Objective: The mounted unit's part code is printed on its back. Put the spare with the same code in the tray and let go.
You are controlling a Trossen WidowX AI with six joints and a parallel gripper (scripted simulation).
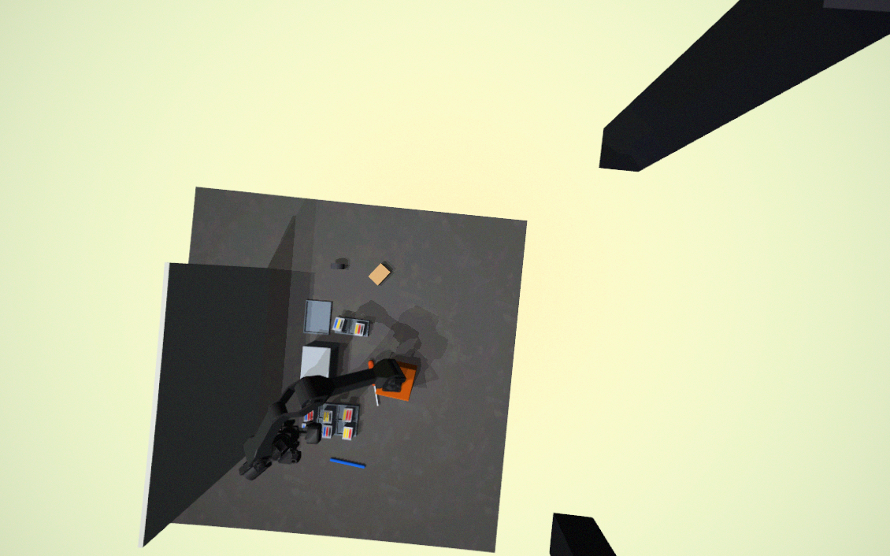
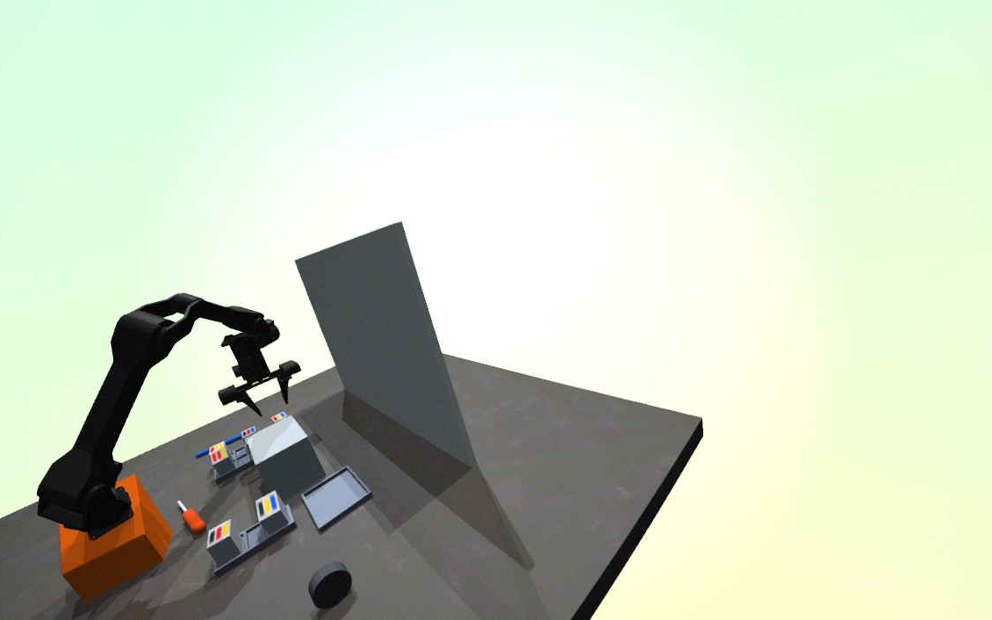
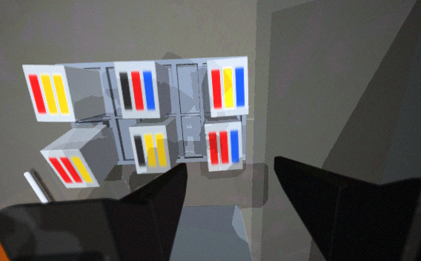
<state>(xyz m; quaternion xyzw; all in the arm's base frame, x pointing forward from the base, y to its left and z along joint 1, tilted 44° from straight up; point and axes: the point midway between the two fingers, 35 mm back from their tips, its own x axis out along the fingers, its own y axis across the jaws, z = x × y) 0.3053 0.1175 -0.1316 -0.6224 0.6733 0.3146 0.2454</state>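
The grey spare is 50 mm below my gripper tip. Also, from my gripper tip: mounted unit: 180 mm to the right, 40 mm below, 20 mm behind; blue bar: 190 mm to the left, 150 mm behind, 90 mm below; tall grey panel: 230 mm ahead, 180 mm to the right, 130 mm above.
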